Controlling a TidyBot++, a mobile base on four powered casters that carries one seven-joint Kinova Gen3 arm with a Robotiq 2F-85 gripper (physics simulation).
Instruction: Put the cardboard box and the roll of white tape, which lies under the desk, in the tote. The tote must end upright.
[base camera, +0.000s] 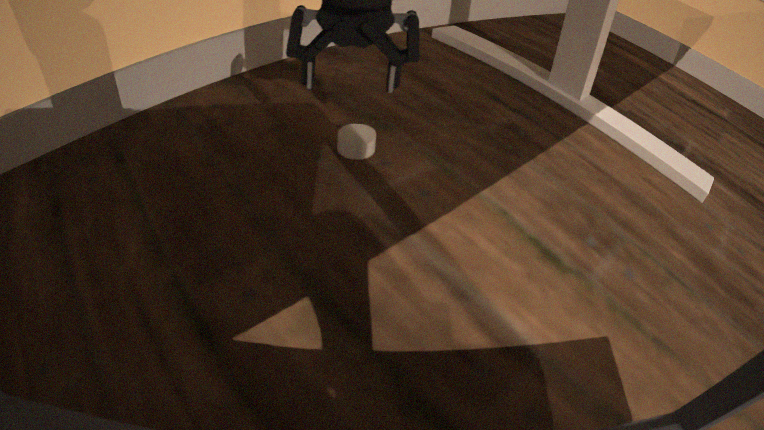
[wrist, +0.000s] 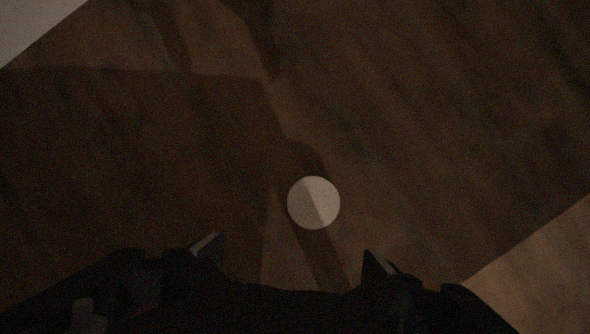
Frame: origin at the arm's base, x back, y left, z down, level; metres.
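Seen in the pictures: gripper, fingertip midpoint: (base camera: 349, 87) (wrist: 292, 257).
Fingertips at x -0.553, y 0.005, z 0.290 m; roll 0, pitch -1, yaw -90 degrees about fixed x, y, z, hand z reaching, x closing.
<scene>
A point is followed by its place in that frame.
The roll of white tape (base camera: 356, 141) @(x -0.559, y -0.007, z 0.373 m) (wrist: 313, 202) @(x -0.577, y -0.008, z 0.373 m) stands flat on the dark wood floor, partly in shadow. My gripper (base camera: 350, 82) @(x -0.553, y 0.005, z 0.290 m) (wrist: 292, 257) @(x -0.553, y 0.005, z 0.290 m) is open, with nothing between its fingers. It hangs above the floor, and in the base camera view it shows above the roll. In the wrist view the roll lies beyond the fingertips, a little right of the middle between them. The cardboard box and the tote do not show in either view.
A white desk leg (base camera: 582, 48) @(x -0.786, y -0.411, z 0.266 m) stands on a long white foot (base camera: 654, 141) to the right of the roll. A pale baseboard (base camera: 176, 77) @(x -0.740, y 0.321, z 0.359 m) and a yellow wall (base camera: 176, 26) @(x -0.760, y 0.317, z 0.266 m) run behind and to the left. Shadows cross the floor.
</scene>
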